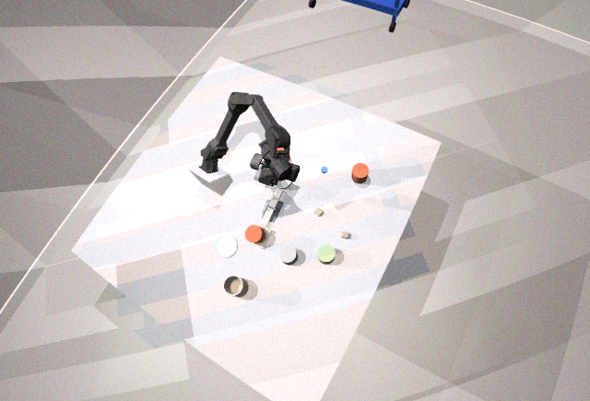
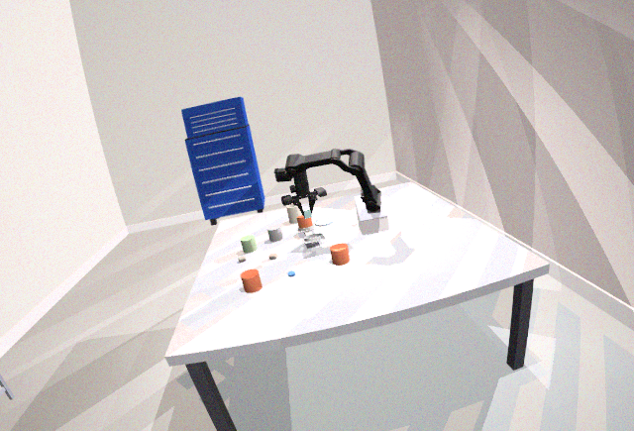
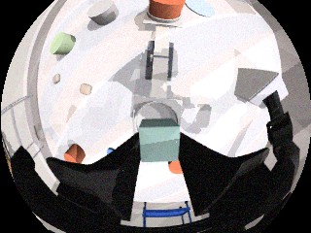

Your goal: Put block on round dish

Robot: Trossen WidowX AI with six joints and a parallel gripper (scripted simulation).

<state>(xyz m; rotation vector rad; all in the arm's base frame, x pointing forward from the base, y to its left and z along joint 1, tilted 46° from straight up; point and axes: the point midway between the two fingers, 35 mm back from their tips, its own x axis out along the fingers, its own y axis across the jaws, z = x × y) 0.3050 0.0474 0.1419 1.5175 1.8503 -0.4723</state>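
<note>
Now: the round pale blue dish 5 cm behind my gripper tip, 34 cm to the right of it and 17 cm below it. Also, from my gripper tip: pale teal block right at my gripper tip; then small blue disc 9 cm ahead, 19 cm to the left, 17 cm below; then balance beam 2 cm ahead, 10 cm to the right, 13 cm below.
</note>
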